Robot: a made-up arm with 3 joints. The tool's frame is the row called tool. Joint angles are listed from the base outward. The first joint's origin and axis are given. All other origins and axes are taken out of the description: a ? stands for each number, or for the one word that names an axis. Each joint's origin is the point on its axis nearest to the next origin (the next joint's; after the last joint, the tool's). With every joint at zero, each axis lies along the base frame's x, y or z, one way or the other. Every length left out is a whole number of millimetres.
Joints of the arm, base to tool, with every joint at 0 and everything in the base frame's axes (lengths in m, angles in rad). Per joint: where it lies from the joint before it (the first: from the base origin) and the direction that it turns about. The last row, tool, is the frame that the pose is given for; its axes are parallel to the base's.
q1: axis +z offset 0 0 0.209
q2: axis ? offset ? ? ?
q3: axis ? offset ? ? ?
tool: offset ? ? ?
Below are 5 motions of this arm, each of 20 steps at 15 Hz.
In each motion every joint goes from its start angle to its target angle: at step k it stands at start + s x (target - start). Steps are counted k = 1, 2, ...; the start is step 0. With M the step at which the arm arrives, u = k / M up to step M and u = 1 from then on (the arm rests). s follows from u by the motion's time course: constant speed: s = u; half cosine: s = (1 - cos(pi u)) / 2; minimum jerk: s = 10 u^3 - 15 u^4 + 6 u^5.
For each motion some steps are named. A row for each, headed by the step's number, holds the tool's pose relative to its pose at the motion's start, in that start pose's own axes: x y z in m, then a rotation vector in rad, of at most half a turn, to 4 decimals.
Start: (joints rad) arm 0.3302 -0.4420 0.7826
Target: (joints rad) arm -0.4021 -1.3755 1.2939
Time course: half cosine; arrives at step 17
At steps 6, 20:
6: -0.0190 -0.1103 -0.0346 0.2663 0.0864 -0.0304
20: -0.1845 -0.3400 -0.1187 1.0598 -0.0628 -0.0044

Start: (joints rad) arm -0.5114 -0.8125 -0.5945
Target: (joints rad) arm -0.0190 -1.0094 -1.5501
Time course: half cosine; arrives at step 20
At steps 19, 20:
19: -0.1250 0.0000 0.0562 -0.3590 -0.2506 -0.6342
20: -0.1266 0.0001 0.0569 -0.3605 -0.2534 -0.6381

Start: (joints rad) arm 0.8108 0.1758 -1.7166
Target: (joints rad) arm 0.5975 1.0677 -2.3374
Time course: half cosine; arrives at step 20
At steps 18, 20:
18: -0.0022 -0.4619 -0.1911 0.8544 0.2713 -0.7414
20: -0.0054 -0.4683 -0.2013 0.8755 0.2830 -0.7568

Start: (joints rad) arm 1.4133 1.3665 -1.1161
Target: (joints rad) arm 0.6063 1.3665 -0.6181
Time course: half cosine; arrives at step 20
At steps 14, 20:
14: -0.1052 0.1203 0.1241 -0.3816 -0.4995 0.2523
20: -0.1376 0.1520 0.1275 -0.5129 -0.6043 0.3081

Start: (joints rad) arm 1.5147 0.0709 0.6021
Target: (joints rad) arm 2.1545 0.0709 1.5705
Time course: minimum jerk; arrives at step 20
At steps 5, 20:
5: -0.0091 0.0684 0.0012 0.0037 -0.0029 0.1663
20: -0.3864 0.3900 0.0149 0.0232 -0.0440 1.6064

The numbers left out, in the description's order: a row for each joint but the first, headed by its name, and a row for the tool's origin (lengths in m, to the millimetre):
q2: axis -y, xyz 0.218 -0.046 0
q3: axis +z, xyz 0.039 0 0.287
tool: xyz 0.351 0.092 0

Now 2 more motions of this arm.
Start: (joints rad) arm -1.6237 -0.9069 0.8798
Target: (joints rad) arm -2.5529 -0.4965 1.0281
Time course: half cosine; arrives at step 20
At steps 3, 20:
3: -0.0216 -0.0170 0.0149 0.0078 -0.0447 -0.0236
20: -0.4677 -0.1973 0.0717 0.0388 -0.7068 -0.5724

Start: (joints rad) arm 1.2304 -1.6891 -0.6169
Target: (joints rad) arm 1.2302 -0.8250 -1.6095
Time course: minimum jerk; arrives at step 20
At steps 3, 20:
3: -0.0032 -0.0132 0.0085 0.0136 -0.0186 -0.0264
20: -0.2937 -0.4858 -0.0115 0.8063 -0.3968 -0.9281

